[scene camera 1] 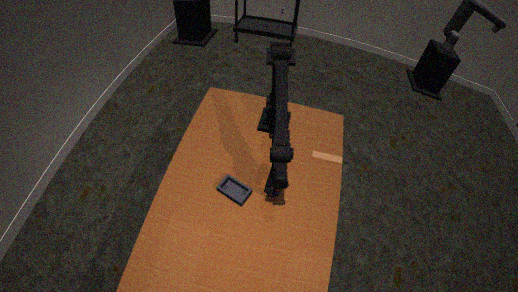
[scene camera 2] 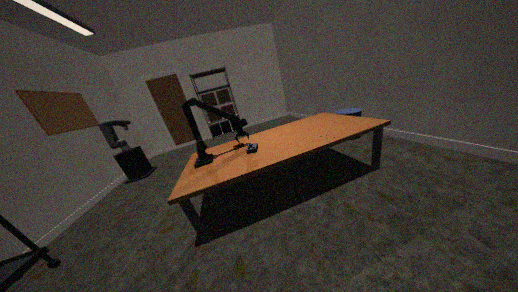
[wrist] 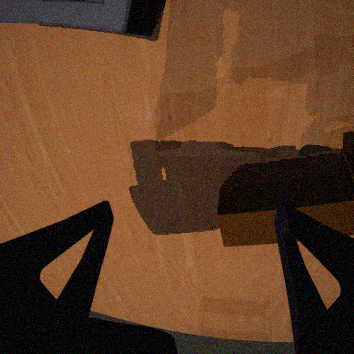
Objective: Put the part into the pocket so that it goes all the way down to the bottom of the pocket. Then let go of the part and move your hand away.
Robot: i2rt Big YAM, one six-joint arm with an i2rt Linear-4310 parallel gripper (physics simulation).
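Places are measured from the arm's base along level axes (x right, y ahead, z up), in centimetres.
Pixels of known places: gripper, between the fingertips: [scene camera 1: 273, 188] [scene camera 2: 244, 142] [wrist: 191, 210]; arm's base, origin of its link: [scene camera 2: 204, 159].
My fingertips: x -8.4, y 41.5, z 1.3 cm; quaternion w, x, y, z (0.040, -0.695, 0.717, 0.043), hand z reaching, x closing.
Observation:
Ahead of a thing's pixels: the offset from my fingertips to its top centre. "spot": to the spot under its first point. Level surfaces: height alone.
The pocket is in a dark grey rectangular tray @[dx +17.1, dy +4.3, dz -0.5 cm] [scene camera 1: 229, 196] [scene camera 2: 252, 148] [wrist: 75, 17] on the table; its inside looks unfilled in the first scene view. The part seems to be a brown block @[spot: dx -2.6, dy -3.6, dz -1.2 cm] [wrist: 250, 232], largely in shadow, low on the table under the hand. Its left end shows between the fingers and it runs on behind the right finger; its outline is hard to make out. My gripper [scene camera 1: 275, 194] [scene camera 2: 243, 137] [wrist: 191, 210] is open and empty, above the table beside the tray. In the first scene view the arm hides most of the area under it.
The wooden table @[dz -4.2 cm] [scene camera 1: 200, 240] [scene camera 2: 300, 135] carries the arm's base [scene camera 2: 203, 161] at one end. A pale strip [scene camera 1: 327, 157] lies near a side edge. A shelf cart [scene camera 1: 265, 34] and another arm on a black stand [scene camera 1: 434, 70] [scene camera 2: 134, 162] are off the table. Shadows cross the table near the hand.

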